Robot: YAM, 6 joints.
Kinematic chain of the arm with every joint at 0, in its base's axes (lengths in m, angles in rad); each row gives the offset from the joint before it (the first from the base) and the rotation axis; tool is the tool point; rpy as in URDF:
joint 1: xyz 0 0 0.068 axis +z
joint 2: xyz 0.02 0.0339 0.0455 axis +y
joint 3: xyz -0.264 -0.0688 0 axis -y
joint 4: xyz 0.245 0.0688 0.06 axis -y
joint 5: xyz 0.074 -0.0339 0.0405 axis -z
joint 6: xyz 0.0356 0 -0.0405 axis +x
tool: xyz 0 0 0 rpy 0 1.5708 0
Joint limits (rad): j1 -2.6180..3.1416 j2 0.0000..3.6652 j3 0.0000..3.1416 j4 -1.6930..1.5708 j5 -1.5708..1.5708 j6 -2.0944..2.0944
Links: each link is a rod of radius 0.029 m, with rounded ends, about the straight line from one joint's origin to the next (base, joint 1, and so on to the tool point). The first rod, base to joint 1, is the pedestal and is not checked.
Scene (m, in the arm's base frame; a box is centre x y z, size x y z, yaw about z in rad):
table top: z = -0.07
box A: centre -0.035 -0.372 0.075 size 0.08 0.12 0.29 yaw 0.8
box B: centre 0.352 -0.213 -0.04 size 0.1 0.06 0.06 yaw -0
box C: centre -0.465 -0.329 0 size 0.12 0.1 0.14 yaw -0.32
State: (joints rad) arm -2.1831 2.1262 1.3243 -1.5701 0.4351 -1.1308
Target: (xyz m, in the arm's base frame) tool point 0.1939 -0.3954 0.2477
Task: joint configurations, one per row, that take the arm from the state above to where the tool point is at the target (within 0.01 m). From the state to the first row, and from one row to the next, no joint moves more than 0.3 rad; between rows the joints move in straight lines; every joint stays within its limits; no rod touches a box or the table.
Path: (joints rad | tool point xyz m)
1: -2.0544 1.9530 1.5938 -1.5947 0.4397 -1.1518 | -0.1665 -0.2844 0.2300
2: -1.9258 1.7797 1.8633 -1.6193 0.4442 -1.1728 | -0.1247 -0.2925 0.3459
3: -1.7971 1.6065 2.1328 -1.6438 0.4488 -1.1937 | -0.0728 -0.2475 0.4569
4: -1.6684 1.4333 2.4024 -1.6684 0.4534 -1.2147 | -0.0305 -0.1519 0.5427
5: -1.5398 1.2600 2.6719 -1.6930 0.4579 -1.2357 | -0.0151 -0.0210 0.5869
6: -1.3726 1.4146 2.3769 -1.5626 0.3623 -1.2813 | 0.0188 -0.1577 0.5490
7: -1.2053 1.5692 2.0819 -1.4322 0.2668 -1.3268 | 0.0875 -0.2549 0.4638
8: -1.0381 1.7238 1.7870 -1.3018 0.1712 -1.3724 | 0.1657 -0.2930 0.3467
9: -1.0623 1.9332 1.8772 -1.2281 0.2648 -1.2516 | 0.1828 -0.3471 0.3026
10: -1.0865 2.1425 1.9674 -1.1544 0.3584 -1.1308 | 0.1939 -0.3954 0.2477

